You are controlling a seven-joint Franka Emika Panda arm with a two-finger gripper.
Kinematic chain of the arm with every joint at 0, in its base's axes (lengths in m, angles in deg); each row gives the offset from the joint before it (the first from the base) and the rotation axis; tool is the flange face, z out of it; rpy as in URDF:
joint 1: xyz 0 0 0.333 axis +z
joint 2: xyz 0 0 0 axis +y
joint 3: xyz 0 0 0.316 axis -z
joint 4: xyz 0.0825 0 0 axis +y
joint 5: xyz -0.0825 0 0.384 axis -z
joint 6: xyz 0 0 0 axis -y
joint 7: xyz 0.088 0 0 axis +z
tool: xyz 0 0 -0.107 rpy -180 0 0
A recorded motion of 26 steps. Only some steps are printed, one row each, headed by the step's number.
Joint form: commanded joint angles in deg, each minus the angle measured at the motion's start. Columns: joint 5, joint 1, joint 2, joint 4, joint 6, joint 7, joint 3.
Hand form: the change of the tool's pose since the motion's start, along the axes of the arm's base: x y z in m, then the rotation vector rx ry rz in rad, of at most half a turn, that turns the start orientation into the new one. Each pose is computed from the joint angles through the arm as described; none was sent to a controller.
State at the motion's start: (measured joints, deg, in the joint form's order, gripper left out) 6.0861 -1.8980 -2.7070 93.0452 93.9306 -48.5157 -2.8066
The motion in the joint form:
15: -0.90 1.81 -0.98 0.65 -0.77 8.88 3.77
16: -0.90 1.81 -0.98 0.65 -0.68 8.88 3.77
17: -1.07 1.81 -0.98 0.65 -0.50 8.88 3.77
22: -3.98 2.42 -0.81 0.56 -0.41 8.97 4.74
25: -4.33 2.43 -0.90 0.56 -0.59 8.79 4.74
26: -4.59 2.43 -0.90 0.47 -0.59 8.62 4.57
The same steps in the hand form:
15: -0.0071 -0.0181 0.0024 0.0100 0.0228 0.1185
16: -0.0069 -0.0181 0.0026 0.0098 0.0213 0.1186
17: -0.0066 -0.0177 0.0029 0.0126 0.0179 0.1189
22: -0.0055 -0.0163 0.0018 0.0641 0.0136 0.1148
25: -0.0063 -0.0156 0.0023 0.0706 0.0145 0.1117
26: -0.0062 -0.0135 0.0031 0.0750 0.0125 0.1118

